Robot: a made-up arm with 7 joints.
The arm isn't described. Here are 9 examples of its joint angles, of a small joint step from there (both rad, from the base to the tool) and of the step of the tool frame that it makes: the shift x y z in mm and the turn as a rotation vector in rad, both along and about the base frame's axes.
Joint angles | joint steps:
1: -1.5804 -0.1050 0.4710 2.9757 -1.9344 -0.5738 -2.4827 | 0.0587 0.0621 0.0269 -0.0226 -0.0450 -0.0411 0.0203
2: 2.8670 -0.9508 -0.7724 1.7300 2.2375 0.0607 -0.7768 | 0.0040 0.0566 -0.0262 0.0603 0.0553 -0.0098 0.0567
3: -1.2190 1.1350 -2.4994 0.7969 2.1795 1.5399 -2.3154 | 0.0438 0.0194 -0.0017 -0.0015 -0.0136 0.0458 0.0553
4: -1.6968 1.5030 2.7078 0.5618 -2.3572 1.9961 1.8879 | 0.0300 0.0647 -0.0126 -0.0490 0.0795 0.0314 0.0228
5: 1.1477 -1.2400 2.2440 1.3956 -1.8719 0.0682 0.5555 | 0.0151 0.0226 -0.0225 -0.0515 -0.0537 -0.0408 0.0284
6: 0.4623 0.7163 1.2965 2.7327 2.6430 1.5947 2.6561 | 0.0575 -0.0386 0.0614 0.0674 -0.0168 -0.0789 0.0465
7: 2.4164 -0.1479 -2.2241 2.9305 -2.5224 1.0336 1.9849 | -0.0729 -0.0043 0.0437 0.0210 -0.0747 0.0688 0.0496
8: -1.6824 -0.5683 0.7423 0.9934 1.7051 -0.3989 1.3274 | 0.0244 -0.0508 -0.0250 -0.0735 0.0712 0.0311 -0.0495
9: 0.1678 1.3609 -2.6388 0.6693 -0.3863 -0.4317 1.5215 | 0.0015 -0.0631 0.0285 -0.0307 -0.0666 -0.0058 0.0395
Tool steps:
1: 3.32 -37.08 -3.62 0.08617 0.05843 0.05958
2: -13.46 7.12 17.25 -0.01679 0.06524 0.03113
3: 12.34 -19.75 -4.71 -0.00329 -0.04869 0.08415
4: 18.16 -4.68 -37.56 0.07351 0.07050 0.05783
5: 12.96 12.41 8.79 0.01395 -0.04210 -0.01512
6: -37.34 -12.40 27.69 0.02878 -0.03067 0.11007
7: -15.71 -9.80 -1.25 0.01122 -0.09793 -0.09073
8: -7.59 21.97 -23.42 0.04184 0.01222 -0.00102
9: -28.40 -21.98 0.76 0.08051 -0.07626 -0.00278
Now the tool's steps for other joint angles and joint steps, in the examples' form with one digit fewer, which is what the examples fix.
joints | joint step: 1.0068 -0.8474 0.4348 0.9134 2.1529 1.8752 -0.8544 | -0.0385 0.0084 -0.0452 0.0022 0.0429 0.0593 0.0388
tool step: 16.9 8.8 17.3 0.0017 0.0567 0.0030
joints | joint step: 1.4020 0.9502 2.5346 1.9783 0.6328 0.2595 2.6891 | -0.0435 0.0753 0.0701 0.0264 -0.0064 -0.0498 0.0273
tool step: 53.4 54.1 -20.8 -0.1350 0.0697 -0.0232
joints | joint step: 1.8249 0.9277 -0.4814 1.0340 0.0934 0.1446 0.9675 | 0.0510 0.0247 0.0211 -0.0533 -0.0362 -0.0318 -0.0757
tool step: -38.9 -9.7 -25.2 -0.0887 0.0039 0.1594
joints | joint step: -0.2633 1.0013 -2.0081 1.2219 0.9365 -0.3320 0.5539 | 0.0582 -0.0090 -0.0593 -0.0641 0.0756 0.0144 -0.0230
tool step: -15.6 38.7 -2.1 -0.0557 -0.0807 -0.0197
